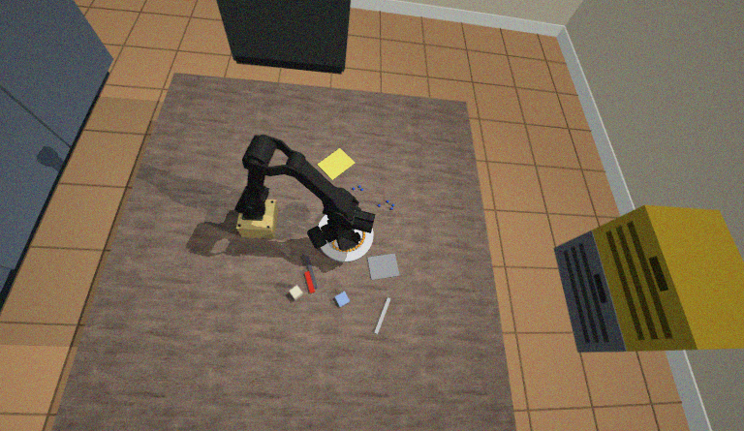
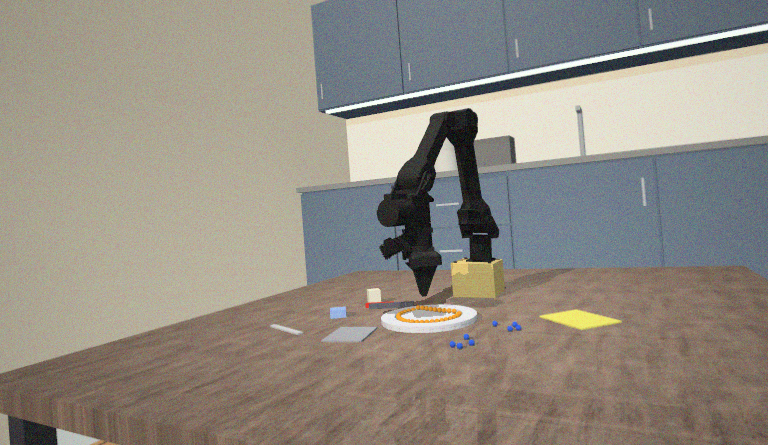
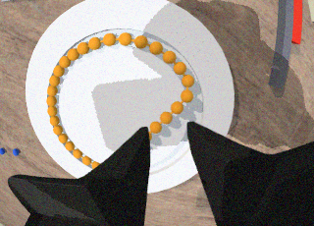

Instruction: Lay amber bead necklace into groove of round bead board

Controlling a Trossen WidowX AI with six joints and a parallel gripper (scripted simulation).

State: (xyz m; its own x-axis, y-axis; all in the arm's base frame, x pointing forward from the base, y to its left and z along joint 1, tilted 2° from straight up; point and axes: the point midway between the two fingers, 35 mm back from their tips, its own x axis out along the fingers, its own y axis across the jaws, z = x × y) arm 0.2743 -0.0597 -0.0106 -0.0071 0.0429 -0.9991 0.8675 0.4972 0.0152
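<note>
Now: the red stick 80 mm behind my gripper tip, 130 mm to the right of it and 40 mm below it. The rest, counted from my gripper tip: cream cube: 120 mm behind, 190 mm to the right, 30 mm below; light blue cube: 30 mm ahead, 200 mm to the right, 40 mm below; grey square tile: 170 mm ahead, 90 mm to the right, 40 mm below.
</note>
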